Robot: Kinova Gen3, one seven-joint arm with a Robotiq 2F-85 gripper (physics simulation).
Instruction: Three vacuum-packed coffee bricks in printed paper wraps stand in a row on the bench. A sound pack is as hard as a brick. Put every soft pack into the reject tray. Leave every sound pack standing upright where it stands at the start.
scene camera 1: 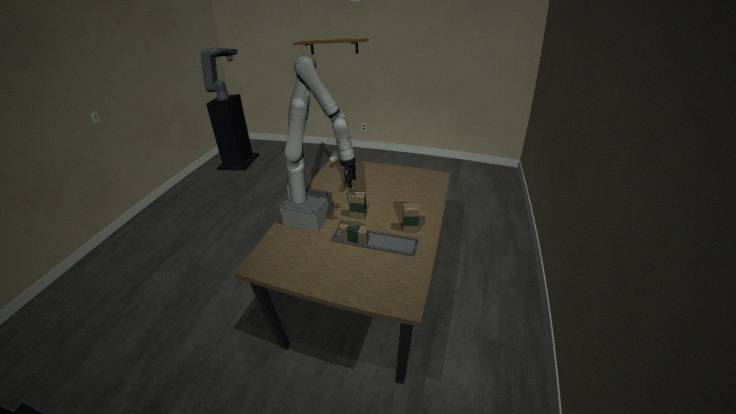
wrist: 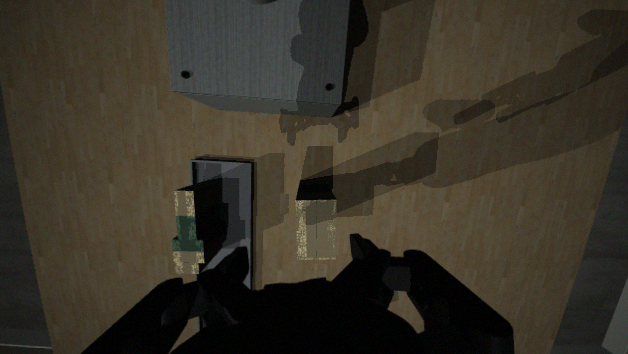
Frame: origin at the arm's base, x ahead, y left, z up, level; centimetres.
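Seen in the pictures: gripper, fingertip midpoint: (scene camera 1: 352, 183) (wrist: 300, 251); arm's base, origin of the base link: (scene camera 1: 298, 198).
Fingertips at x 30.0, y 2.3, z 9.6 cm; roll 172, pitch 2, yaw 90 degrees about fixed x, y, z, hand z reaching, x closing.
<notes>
Pixels of each thing's top centre, then the offset from my fingertips to it. Level surfaces: height alone.
- second pack, middle of its top: (scene camera 1: 411, 211) dx +30.4, dy -8.3, dz -9.2 cm
- third pack, middle of its top: (wrist: 186, 234) (scene camera 1: 353, 227) dx +3.0, dy -18.9, dz -13.0 cm
- grey reject tray, middle of its top: (wrist: 222, 264) (scene camera 1: 374, 239) dx +13.1, dy -18.2, dz -19.8 cm
- wooden bench, its level: dz -21.2 cm
My gripper (scene camera 1: 349, 184) (wrist: 300, 251) is open and empty. In the scene view it is above and a little behind one coffee pack, apart from it. That pack (scene camera 1: 357, 204) (wrist: 316, 230), tan with a green band, stands upright on the bench near the robot base. A second pack (scene camera 1: 411, 215) stands upright farther right in the scene view. A third pack (scene camera 1: 353, 234) (wrist: 186, 227) lies on its side at the left end of the grey reject tray (scene camera 1: 392, 243) (wrist: 240, 172), its green band across the middle. The gripper's dark body hides part of the tray in the wrist view.
The robot's grey base block (scene camera 1: 303, 215) (wrist: 240, 50) stands at the left edge of the wooden bench (scene camera 1: 334, 272) (wrist: 100, 125). A black pedestal (scene camera 1: 230, 131) with another arm stands on the floor behind left. A wooden shelf (scene camera 1: 331, 41) hangs on the back wall.
</notes>
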